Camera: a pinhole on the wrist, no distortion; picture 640 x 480 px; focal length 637.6 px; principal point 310.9 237.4 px. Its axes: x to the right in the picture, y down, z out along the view. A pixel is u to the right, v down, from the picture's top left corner.
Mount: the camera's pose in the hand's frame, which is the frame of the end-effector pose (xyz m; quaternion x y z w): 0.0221 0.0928 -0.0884 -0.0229 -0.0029 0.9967 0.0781
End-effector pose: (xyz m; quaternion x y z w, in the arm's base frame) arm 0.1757 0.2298 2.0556 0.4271 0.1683 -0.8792 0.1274
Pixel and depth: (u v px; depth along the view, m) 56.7 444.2 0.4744
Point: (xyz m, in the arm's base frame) -0.2335 0.1395 2.1702
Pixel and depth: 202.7 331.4 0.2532
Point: 0.0476 0.1144 2.1053
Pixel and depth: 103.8 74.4 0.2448
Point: 0.0546 0.0279 2.0432
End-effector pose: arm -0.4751 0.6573 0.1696 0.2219 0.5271 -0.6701 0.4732
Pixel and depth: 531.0 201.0 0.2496
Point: -0.3067 0.5426 0.2220
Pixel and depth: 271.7 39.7 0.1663
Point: -0.3509 0.5727 0.1005
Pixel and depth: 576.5 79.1 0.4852
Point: -0.1045 0.3748 0.3277
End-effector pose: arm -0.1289 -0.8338 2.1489 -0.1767 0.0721 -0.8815 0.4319
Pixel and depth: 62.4 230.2 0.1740
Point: -0.0800 -0.9472 2.2278
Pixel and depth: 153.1 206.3 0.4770
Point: 0.0213 -0.9778 2.5169
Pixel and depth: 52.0 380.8 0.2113
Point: -0.1088 -0.9209 2.2792
